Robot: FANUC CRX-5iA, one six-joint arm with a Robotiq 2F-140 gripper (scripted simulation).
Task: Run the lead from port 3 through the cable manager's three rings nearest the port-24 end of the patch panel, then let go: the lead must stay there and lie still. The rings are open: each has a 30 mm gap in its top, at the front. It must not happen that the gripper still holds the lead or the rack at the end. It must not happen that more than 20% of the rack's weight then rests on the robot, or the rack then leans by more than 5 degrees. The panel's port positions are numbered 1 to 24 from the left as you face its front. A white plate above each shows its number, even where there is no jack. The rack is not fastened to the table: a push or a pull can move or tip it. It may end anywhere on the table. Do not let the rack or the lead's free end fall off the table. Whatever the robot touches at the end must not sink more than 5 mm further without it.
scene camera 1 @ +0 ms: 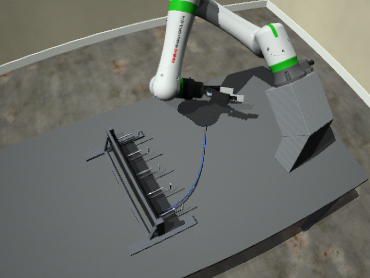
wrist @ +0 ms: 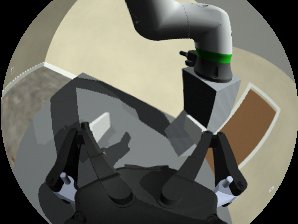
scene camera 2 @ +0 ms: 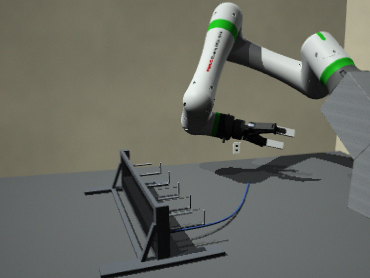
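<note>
My gripper [scene camera 2: 288,140] is in the picture here, and you'd find it in the wrist view [wrist: 147,121] too.
</note>
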